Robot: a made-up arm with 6 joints. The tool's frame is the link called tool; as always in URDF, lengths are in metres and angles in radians.
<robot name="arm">
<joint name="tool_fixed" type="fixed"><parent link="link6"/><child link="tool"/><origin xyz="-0.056 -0.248 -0.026" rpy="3.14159 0 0"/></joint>
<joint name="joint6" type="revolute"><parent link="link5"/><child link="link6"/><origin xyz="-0.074 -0.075 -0.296" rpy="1.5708 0 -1.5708"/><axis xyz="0 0 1"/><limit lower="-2.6" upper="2.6" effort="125" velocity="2.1"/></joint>
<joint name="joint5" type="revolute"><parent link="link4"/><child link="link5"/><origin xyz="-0.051 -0.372 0.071" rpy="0 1.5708 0"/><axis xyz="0 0 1"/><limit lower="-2.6" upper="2.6" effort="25" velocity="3"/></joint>
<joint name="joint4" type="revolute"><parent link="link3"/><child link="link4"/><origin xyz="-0.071 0.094 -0.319" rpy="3.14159 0 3.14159"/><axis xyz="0 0 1"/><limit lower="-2.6" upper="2.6" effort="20" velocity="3.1"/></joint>
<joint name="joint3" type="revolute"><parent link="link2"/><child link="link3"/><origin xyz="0.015 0.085 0.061" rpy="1.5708 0 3.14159"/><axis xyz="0 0 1"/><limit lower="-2.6" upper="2.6" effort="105" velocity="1.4"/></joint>
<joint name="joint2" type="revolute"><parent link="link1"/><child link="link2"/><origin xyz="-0.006 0.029 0.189" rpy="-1.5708 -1.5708 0"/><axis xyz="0 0 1"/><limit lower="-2.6" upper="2.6" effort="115" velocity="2"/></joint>
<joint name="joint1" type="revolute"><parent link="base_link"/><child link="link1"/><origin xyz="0 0 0.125" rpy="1.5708 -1.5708 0"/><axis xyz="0 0 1"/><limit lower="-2.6" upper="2.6" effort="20" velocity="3.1"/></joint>
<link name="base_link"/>
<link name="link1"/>
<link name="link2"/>
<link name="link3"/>
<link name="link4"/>
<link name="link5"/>
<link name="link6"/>
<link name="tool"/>
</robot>
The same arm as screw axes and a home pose.
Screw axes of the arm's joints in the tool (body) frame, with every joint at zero. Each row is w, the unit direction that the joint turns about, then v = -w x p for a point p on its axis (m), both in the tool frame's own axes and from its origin. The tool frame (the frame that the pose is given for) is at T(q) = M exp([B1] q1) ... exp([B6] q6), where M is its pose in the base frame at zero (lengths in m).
B1 = (-0.000001, -1, 0.000004, 0.3590, 0.0000, 0.2070)
B2 = (-1, 0.000001, -0.00001, 0.0000, -0.3530, -0.5090)
B3 = (-0.00001, 0.000004, 1, -0.5240, 0.2970, 0.0000)
B4 = (0.00001, -0.000004, -1, 0.5950, -0.3910, 0.0000)
B5 = (-0.000001, -1, 0.000004, 0.0480, 0.0000, 0.0190)
B6 = (0.00001, -0.000004, -1, 0.2480, 0.0560, 0.0000)
M: xyz 0.2070 0.3200 -0.2340 (m) rpy 0.00 0.00 0.00 (deg, as in URDF)
Joint limits (deg, base to tool): -148.97..148.97 -148.97..148.97 -148.97..148.97 -148.97..148.97 -148.97..148.97 -148.97..148.97

